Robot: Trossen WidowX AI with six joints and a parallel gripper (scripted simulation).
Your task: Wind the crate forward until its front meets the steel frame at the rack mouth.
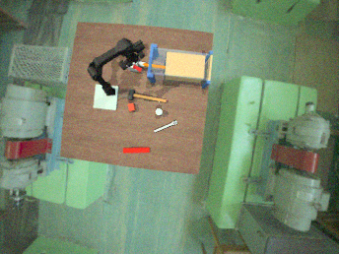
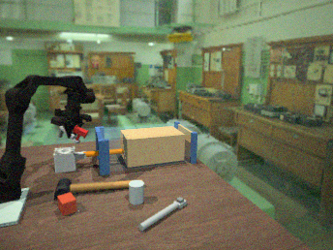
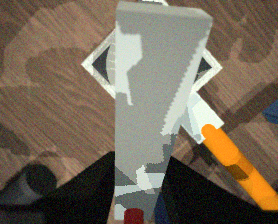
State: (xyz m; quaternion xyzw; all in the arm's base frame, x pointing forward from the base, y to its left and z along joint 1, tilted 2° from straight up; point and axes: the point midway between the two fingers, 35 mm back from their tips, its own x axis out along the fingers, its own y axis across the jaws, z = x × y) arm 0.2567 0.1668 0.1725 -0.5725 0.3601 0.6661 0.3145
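Now: the red knob 3 cm ahead of my gripper tip, 4 cm to the right of it and 2 cm above it. From my gripper tip the other things lie so: winch handle: 2 cm above; winch: 4 cm behind, 4 cm to the left, 13 cm below; blue steel frame: 13 cm ahead, 2 cm to the left, 6 cm below.
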